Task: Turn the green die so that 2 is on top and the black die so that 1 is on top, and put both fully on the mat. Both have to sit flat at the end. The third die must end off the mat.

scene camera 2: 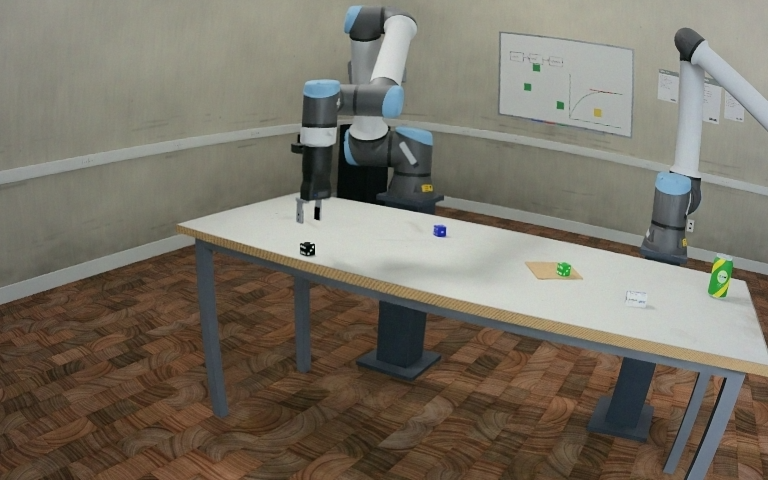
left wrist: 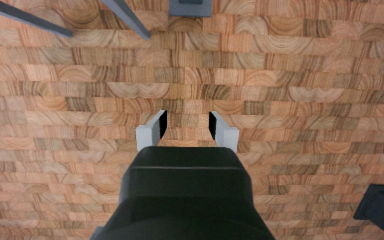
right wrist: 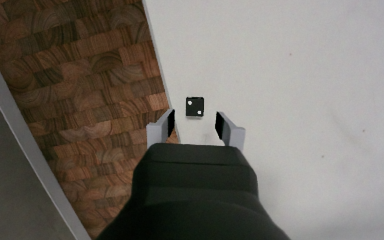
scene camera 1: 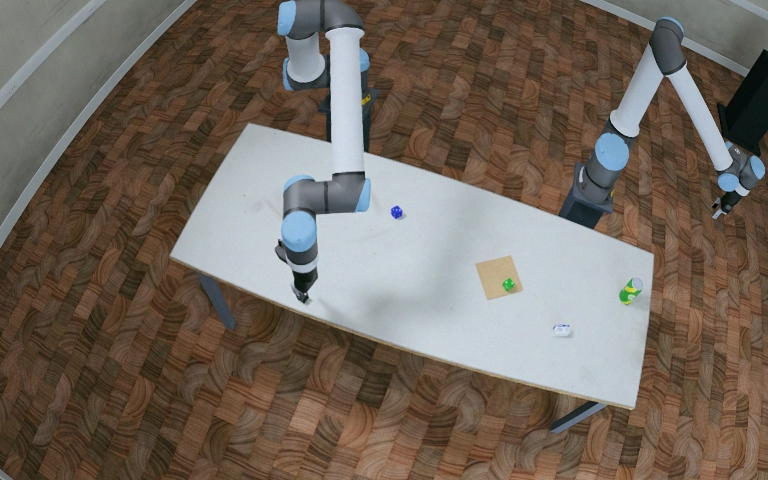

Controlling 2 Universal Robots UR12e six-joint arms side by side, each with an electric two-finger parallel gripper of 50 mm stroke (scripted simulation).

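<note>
Scene camera 1 gives me a tan mat (scene camera 1: 492,273), while scene camera 2 has my right gripper (scene camera 2: 308,221). In the left wrist view I find my left gripper (left wrist: 188,119); the mat is out of frame in that left wrist view. The right wrist view shows my right gripper (right wrist: 195,119) once more, and in the right wrist view the mat is out of frame as well.
</note>
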